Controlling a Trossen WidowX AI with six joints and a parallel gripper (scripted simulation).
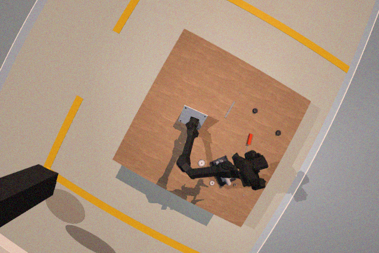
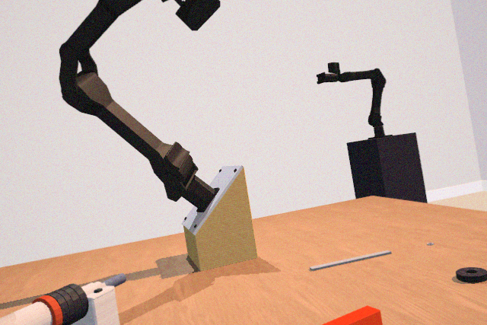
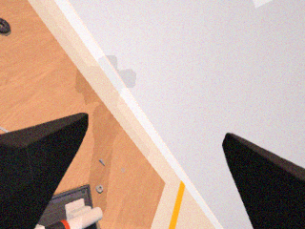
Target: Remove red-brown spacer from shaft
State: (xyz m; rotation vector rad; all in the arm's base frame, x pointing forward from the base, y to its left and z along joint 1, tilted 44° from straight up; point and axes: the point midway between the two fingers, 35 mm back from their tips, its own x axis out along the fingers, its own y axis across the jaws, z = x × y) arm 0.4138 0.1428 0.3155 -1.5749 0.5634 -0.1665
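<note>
The blue-grey shaft lies 400 mm below my gripper tip, 170 mm to the right of it and 60 mm behind it. Also, from my gripper tip: black collar: 400 mm below, 190 mm to the right, 50 mm behind; orange-red ring: 400 mm below, 200 mm to the right, 40 mm behind; black spacer: 400 mm below, 180 mm to the right, 60 mm behind.
</note>
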